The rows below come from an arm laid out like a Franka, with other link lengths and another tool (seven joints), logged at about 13 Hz.
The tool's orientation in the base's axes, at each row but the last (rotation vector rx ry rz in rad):
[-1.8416, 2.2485, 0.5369]
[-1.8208, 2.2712, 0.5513]
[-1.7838, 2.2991, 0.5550]
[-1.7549, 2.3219, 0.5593]
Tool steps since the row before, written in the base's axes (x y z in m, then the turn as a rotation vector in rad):
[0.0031, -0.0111, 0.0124, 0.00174, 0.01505, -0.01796]
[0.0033, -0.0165, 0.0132, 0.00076, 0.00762, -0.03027]
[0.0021, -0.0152, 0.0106, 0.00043, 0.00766, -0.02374]
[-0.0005, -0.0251, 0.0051, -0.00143, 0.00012, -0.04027]
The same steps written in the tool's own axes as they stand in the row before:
[0.0049, -0.0029, -0.0160, -0.00745, -0.00207, 0.02219]
[0.0093, -0.0039, -0.0189, 0.00395, -0.00461, 0.03063]
[0.0092, -0.0033, -0.0159, 0.00164, -0.00310, 0.02470]
[0.0206, -0.0044, -0.0146, 0.01482, -0.00620, 0.03696]

